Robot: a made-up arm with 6 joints. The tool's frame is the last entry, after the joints.
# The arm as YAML. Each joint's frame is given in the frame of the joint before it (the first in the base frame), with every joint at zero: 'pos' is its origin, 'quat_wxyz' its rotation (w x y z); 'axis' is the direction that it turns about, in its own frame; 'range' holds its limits. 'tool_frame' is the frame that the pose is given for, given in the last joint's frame.
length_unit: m
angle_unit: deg
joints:
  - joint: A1
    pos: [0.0, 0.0, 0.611]
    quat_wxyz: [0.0, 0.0, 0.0, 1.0]
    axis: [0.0, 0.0, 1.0]
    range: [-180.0, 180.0]
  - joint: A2
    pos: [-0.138, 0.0, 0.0]
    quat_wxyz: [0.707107, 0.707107, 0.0, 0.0]
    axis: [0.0, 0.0, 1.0]
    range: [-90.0, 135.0]
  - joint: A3
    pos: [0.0, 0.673, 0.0]
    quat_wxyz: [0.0, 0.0, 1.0, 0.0]
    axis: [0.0, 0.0, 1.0]
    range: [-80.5, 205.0]
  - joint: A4
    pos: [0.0, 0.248, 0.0]
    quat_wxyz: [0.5, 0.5, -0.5, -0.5]
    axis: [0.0, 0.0, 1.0]
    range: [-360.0, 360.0]
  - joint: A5
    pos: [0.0, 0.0, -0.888]
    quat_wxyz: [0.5, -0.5, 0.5, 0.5]
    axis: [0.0, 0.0, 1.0]
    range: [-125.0, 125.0]
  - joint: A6
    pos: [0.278, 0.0, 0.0]
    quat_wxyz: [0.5, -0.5, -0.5, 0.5]
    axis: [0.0, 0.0, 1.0]
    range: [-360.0, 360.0]
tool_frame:
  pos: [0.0, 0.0, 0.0]
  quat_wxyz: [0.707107, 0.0, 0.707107, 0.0]
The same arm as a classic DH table. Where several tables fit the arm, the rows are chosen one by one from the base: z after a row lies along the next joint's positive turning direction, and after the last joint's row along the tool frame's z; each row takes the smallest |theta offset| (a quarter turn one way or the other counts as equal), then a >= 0, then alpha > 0; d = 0 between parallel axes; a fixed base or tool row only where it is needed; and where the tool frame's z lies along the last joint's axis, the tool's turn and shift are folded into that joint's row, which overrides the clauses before.
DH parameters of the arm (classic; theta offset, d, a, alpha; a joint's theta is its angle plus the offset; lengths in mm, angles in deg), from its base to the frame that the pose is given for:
A1: 0 611 138 -90
A2: -90 0 673 180
A3: 0 0 248 -90
A4: 0 -888 0 90
A5: 0 0 0 -90
A6: 90 -278 0 90
tool (fixed): -90 0 0 0
Joint limits (deg, base to tool): -180..180 -90..135 -80.5..205 -360..360 -125..125 -360..360

